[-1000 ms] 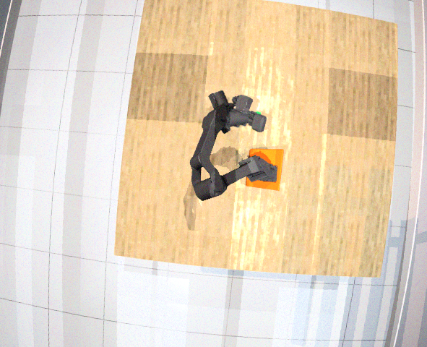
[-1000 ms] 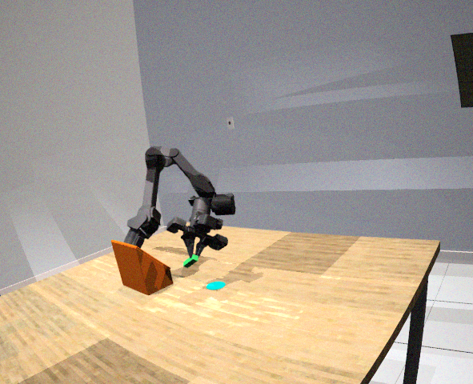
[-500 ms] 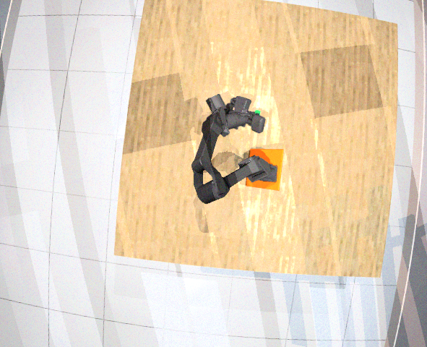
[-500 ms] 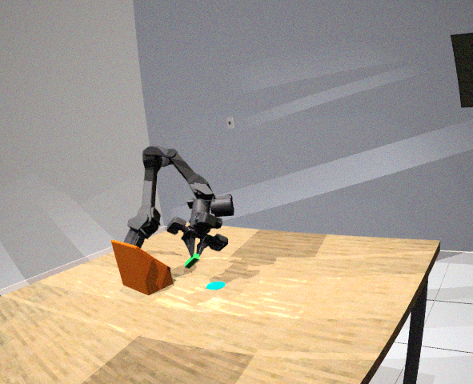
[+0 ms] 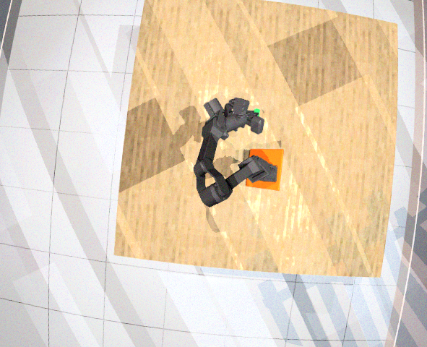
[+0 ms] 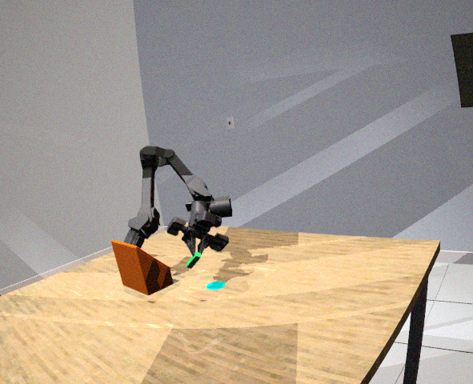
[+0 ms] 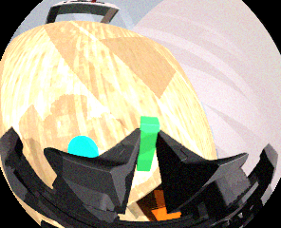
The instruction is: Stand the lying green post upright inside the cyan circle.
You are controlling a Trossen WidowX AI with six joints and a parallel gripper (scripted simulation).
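Right now the cyan circle is 5 cm to the left of my gripper tip and 12 cm below it. From my gripper tip the other things lie so: green post 1 cm behind, 1 cm below.
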